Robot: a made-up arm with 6 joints. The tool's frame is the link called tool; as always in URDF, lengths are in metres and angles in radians.
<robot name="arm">
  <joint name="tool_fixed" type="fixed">
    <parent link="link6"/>
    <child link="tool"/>
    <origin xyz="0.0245 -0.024 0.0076" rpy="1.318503 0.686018 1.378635"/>
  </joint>
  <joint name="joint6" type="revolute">
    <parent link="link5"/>
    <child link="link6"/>
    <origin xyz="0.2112 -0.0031 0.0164"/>
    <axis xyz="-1 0 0"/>
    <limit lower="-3.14" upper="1.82" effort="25" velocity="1"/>
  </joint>
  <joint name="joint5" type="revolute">
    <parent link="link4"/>
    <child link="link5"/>
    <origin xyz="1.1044 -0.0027 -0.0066"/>
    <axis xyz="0 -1 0"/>
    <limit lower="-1.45" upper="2.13" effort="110" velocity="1.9"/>
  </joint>
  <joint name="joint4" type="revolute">
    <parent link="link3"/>
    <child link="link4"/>
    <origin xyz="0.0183 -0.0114 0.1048"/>
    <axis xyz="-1 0 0"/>
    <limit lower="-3.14" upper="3.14" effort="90" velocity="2.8"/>
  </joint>
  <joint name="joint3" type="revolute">
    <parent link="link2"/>
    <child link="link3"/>
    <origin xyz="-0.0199 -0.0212 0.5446"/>
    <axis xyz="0 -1 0"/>
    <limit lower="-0.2" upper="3.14" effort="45" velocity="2.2"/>
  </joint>
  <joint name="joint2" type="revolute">
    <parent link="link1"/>
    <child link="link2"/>
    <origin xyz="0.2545 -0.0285 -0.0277"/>
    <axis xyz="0 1 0"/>
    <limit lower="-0.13" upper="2.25" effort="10" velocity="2.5"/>
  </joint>
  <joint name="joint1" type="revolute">
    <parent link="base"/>
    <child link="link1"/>
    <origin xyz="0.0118 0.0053 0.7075"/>
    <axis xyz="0 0 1"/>
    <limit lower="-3.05" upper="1.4" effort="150" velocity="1.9"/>
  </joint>
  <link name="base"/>
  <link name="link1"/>
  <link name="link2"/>
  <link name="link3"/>
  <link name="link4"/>
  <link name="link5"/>
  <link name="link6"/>
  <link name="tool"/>
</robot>
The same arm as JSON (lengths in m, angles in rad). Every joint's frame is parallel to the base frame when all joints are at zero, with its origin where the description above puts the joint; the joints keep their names.
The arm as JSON. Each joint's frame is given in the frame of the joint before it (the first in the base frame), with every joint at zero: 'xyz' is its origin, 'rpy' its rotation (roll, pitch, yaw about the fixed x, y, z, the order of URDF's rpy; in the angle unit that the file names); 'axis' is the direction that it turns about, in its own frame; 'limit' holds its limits. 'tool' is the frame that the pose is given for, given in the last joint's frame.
{
  "units": {
    "length": "m",
    "angle": "rad"
  },
  "joints": [
    {
      "name": "joint1",
      "type": "revolute",
      "origin": {
        "xyz": [
          0.0118,
          0.0053,
          0.7075
        ],
        "rpy": [
          0.0,
          0.0,
          0.0
        ]
      },
      "axis": [
        0.0,
        0.0,
        1.0
      ],
      "limit": {
        "lower": -3.05,
        "upper": 1.4
      }
    },
    {
      "name": "joint2",
      "type": "revolute",
      "origin": {
        "xyz": [
          0.2545,
          -0.0285,
          -0.0277
        ],
        "rpy": [
          0.0,
          0.0,
          0.0
        ]
      },
      "axis": [
        0.0,
        1.0,
        0.0
      ],
      "limit": {
        "lower": -0.13,
        "upper": 2.25
      }
    },
    {
      "name": "joint3",
      "type": "revolute",
      "origin": {
        "xyz": [
          -0.0199,
          -0.0212,
          0.5446
        ],
        "rpy": [
          0.0,
          0.0,
          0.0
        ]
      },
      "axis": [
        0.0,
        -1.0,
        0.0
      ],
      "limit": {
        "lower": -0.2,
        "upper": 3.14
      }
    },
    {
      "name": "joint4",
      "type": "revolute",
      "origin": {
        "xyz": [
          0.0183,
          -0.0114,
          0.1048
        ],
        "rpy": [
          0.0,
          0.0,
          0.0
        ]
      },
      "axis": [
        -1.0,
        0.0,
        0.0
      ],
      "limit": {
        "lower": -3.14,
        "upper": 3.14
      }
    },
    {
      "name": "joint5",
      "type": "revolute",
      "origin": {
        "xyz": [
          1.1044,
          -0.0027,
          -0.0066
        ],
        "rpy": [
          0.0,
          0.0,
          0.0
        ]
      },
      "axis": [
        0.0,
        -1.0,
        0.0
      ],
      "limit": {
        "lower": -1.45,
        "upper": 2.13
      }
    },
    {
      "name": "joint6",
      "type": "revolute",
      "origin": {
        "xyz": [
          0.2112,
          -0.0031,
          0.0164
        ],
        "rpy": [
          0.0,
          0.0,
          0.0
        ]
      },
      "axis": [
        -1.0,
        0.0,
        0.0
      ],
      "limit": {
        "lower": -3.14,
        "upper": 1.82
      }
    }
  ],
  "tool": {
    "origin": {
      "xyz": [
        0.0245,
        -0.024,
        0.0076
      ],
      "rpy": [
        1.3185,
        0.686,
        1.3786
      ]
    }
  }
}

